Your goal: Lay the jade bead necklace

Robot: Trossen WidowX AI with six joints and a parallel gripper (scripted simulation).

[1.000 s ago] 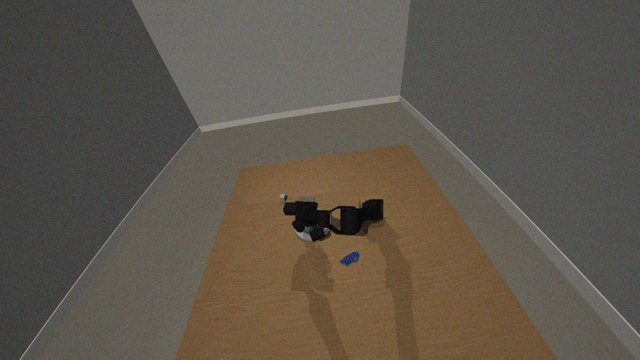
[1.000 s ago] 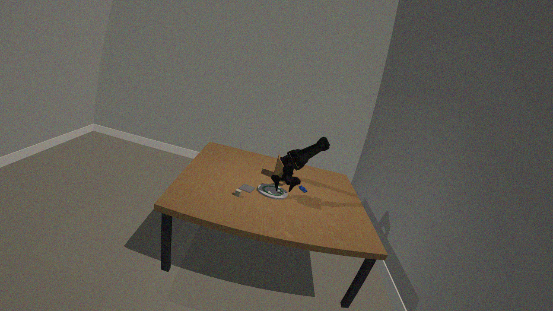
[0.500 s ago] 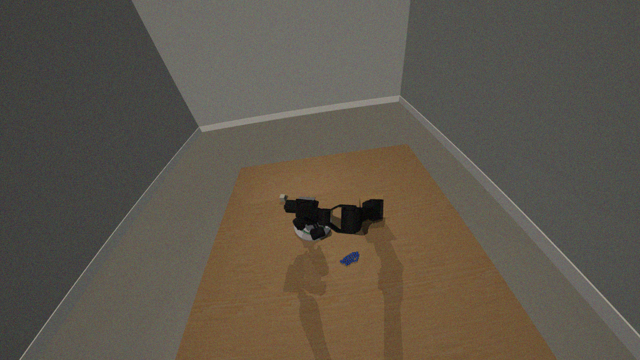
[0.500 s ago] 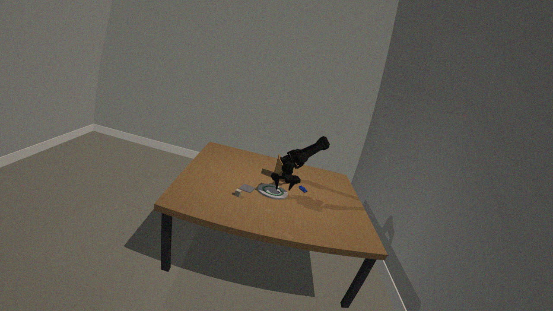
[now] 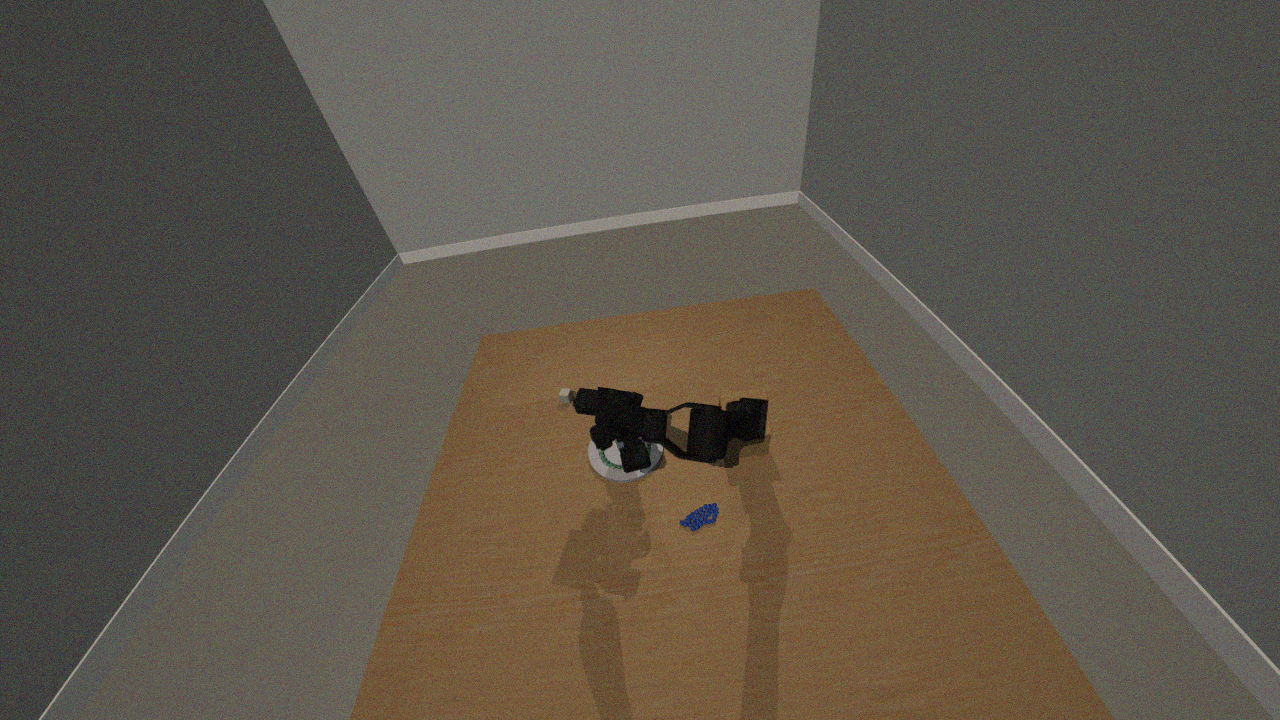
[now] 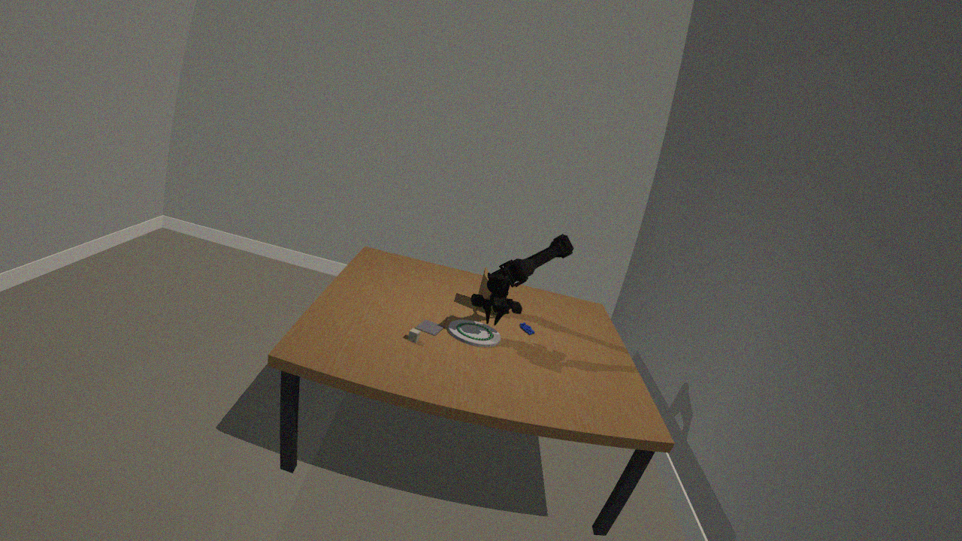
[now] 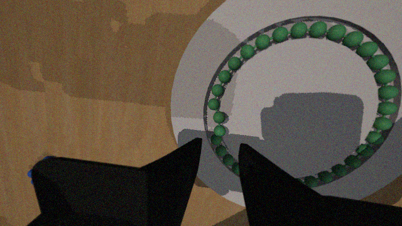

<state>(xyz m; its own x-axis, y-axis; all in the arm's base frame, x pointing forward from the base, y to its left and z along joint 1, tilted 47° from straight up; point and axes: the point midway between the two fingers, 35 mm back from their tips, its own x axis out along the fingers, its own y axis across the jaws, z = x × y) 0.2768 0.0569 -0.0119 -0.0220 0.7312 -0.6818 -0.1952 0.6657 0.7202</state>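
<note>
The round bead board lies 3 cm ahead of my gripper tip, 5 cm to the right of it and 4 cm below it. The rest, counted from my gripper tip: pale block (21 cm ahead, 25 cm to the right, 3 cm below); flat grey plate (7 cm ahead, 22 cm to the right, 4 cm below).
</note>
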